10 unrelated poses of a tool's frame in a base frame.
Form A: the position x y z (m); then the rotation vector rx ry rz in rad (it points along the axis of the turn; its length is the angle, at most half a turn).
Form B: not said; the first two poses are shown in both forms.
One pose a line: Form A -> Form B
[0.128, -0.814, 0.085, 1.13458, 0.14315, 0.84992] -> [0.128, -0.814, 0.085, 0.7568, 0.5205, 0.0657, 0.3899]
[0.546, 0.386, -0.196, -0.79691, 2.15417, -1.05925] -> [0.546, 0.386, -0.196, 0.3014, -0.3004, 0.8121, -0.3993]
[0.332, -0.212, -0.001, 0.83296, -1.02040, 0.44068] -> [0.332, -0.212, -0.001, 0.7684, 0.3838, -0.4702, 0.2031]
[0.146, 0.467, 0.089, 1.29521, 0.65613, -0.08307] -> [0.146, 0.467, 0.089, 0.7471, 0.5920, 0.2999, -0.0380]
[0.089, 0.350, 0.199, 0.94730, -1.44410, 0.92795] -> [0.089, 0.350, 0.199, 0.5568, 0.4014, -0.6118, 0.3932]
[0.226, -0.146, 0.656, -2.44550, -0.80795, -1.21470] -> [0.226, -0.146, 0.656, 0.1465, -0.8495, -0.2807, -0.4220]
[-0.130, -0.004, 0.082, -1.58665, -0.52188, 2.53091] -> [-0.130, -0.004, 0.082, 0.0546, -0.5225, -0.1718, 0.8334]
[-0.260, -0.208, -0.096, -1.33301, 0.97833, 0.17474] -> [-0.260, -0.208, -0.096, 0.6739, -0.5923, 0.4347, 0.0776]
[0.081, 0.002, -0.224, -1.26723, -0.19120, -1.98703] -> [0.081, 0.002, -0.224, 0.3789, -0.4960, -0.0748, -0.7777]
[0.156, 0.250, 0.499, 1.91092, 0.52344, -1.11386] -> [0.156, 0.250, 0.499, 0.4208, 0.7627, 0.2089, -0.4446]
